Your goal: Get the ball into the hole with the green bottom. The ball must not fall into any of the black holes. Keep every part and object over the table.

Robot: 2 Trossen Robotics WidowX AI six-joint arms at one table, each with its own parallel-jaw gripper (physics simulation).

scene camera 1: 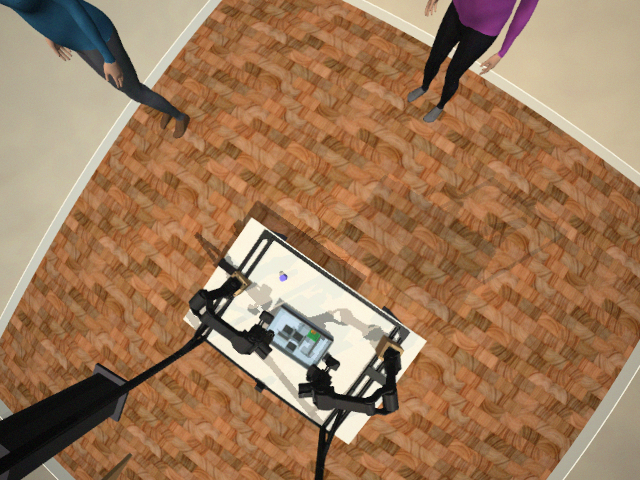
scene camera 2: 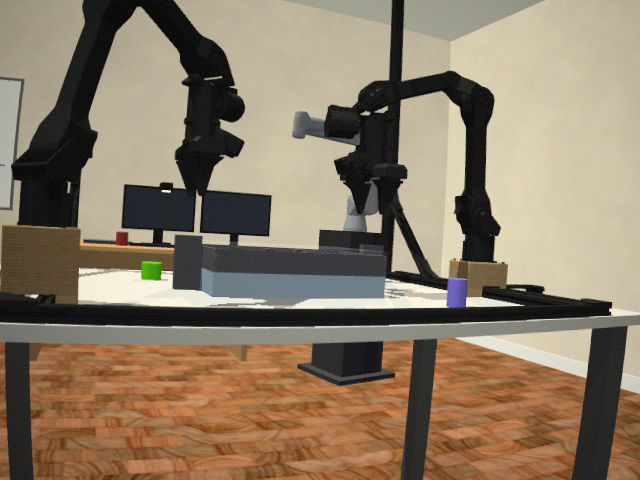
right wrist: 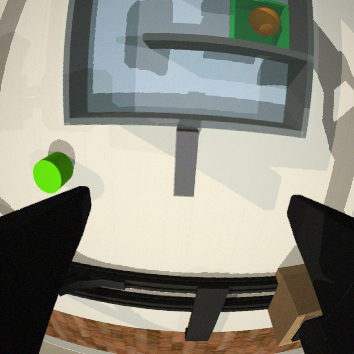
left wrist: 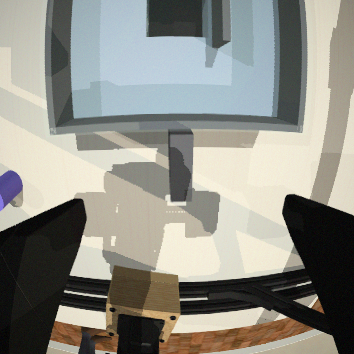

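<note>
The blue-floored maze box (scene camera 1: 308, 321) (scene camera 2: 292, 260) (left wrist: 61, 100) (right wrist: 80, 60) rests level on the table, with dark walls and a grey handle at each end. The orange ball (right wrist: 264, 21) sits within the green-bottomed hole (right wrist: 239, 34). A square black hole (left wrist: 175, 17) shows in the left wrist view. My left gripper (scene camera 2: 372, 211) (left wrist: 187, 207) is open and empty, above and apart from one handle (left wrist: 180, 165). My right gripper (scene camera 2: 197, 194) (right wrist: 193, 201) is open and empty, above and apart from the other handle (right wrist: 186, 165) (scene camera 2: 187, 262).
A violet cylinder (scene camera 1: 282, 277) (scene camera 2: 456, 292) (left wrist: 8, 187) stands on the table toward the left arm's side. A bright green cylinder (scene camera 2: 151, 270) (right wrist: 47, 175) stands near the right arm's end of the box. Black rails (scene camera 2: 258, 315) run along the table edges.
</note>
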